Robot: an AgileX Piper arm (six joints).
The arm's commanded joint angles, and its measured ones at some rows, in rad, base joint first. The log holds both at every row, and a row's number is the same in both.
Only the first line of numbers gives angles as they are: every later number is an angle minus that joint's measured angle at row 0.
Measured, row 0:
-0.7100, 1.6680, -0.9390, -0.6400, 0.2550, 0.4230
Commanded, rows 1 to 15:
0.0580, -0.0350, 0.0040, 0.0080, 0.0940, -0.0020
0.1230, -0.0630, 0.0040, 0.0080, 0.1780, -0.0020
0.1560, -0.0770, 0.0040, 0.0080, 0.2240, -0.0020
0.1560, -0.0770, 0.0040, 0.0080, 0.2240, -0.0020
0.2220, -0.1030, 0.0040, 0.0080, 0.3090, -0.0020
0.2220, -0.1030, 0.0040, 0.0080, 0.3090, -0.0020
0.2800, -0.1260, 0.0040, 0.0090, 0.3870, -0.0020
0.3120, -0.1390, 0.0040, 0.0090, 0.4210, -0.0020
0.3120, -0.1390, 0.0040, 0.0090, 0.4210, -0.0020
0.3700, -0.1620, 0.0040, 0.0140, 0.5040, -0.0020
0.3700, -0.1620, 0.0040, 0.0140, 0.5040, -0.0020
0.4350, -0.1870, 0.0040, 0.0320, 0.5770, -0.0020
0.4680, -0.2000, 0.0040, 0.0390, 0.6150, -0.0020
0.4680, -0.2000, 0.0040, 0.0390, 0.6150, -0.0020
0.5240, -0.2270, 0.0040, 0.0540, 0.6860, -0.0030
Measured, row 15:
0.4600, -0.1900, 0.0000, 0.0340, 0.5890, 0.0000
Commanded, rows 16 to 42:
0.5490, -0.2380, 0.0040, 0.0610, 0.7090, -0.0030
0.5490, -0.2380, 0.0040, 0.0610, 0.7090, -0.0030
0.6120, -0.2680, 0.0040, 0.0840, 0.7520, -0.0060
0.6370, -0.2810, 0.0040, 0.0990, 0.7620, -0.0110
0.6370, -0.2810, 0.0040, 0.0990, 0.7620, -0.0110
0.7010, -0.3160, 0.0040, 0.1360, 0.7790, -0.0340
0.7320, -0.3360, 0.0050, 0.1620, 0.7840, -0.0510
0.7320, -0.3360, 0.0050, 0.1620, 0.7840, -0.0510
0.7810, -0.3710, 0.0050, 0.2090, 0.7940, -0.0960
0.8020, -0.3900, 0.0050, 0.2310, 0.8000, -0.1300
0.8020, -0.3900, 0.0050, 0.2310, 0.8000, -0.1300
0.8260, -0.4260, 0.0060, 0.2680, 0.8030, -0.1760
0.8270, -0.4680, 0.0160, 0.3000, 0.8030, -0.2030
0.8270, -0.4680, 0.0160, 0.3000, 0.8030, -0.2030
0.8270, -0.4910, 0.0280, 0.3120, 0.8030, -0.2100
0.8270, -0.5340, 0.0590, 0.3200, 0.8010, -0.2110
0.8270, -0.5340, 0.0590, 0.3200, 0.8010, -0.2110
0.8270, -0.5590, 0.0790, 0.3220, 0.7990, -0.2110
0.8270, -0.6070, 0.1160, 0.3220, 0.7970, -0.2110
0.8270, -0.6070, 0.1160, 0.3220, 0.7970, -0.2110
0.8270, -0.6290, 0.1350, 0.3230, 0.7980, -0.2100
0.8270, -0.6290, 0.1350, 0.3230, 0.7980, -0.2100
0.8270, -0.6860, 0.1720, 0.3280, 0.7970, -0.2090
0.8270, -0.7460, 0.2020, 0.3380, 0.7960, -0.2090
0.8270, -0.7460, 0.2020, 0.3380, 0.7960, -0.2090
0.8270, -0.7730, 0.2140, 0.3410, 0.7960, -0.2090
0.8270, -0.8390, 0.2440, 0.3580, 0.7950, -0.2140
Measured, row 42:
0.8240, -0.7630, 0.2060, 0.3420, 0.7960, -0.2030
